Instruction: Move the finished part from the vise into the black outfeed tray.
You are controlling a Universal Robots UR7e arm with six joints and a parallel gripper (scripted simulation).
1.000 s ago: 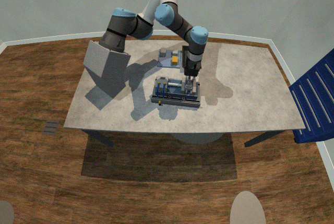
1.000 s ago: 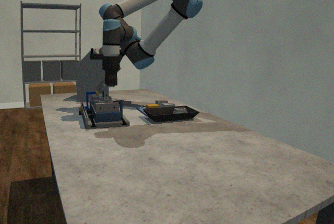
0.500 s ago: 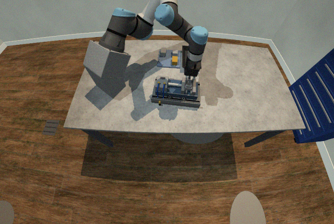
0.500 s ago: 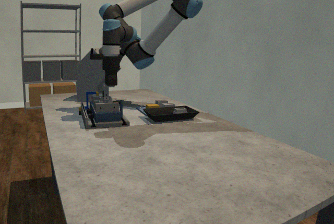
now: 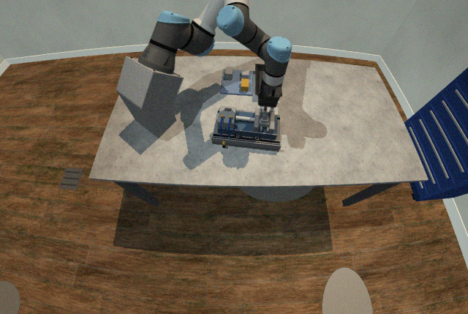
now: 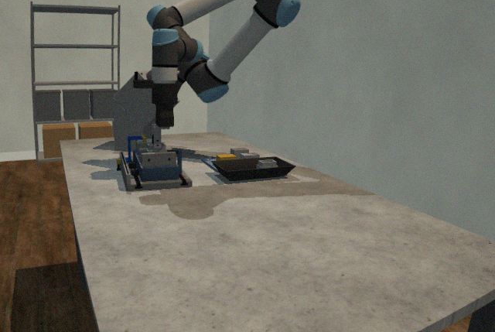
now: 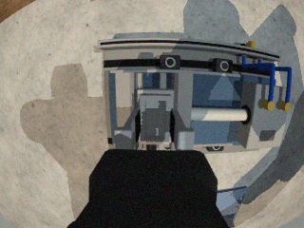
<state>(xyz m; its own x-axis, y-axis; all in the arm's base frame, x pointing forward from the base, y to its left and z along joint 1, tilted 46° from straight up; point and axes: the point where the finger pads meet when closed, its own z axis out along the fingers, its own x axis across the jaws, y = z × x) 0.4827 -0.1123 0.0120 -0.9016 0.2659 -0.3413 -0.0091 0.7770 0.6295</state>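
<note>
My gripper is now 80 mm above the vise and 70 mm past it. Also, from my hand: yellow block (260 mm to the left, 110 mm behind, 100 mm below); blue fixture plate (300 mm to the left, 150 mm behind, 120 mm below).
</note>
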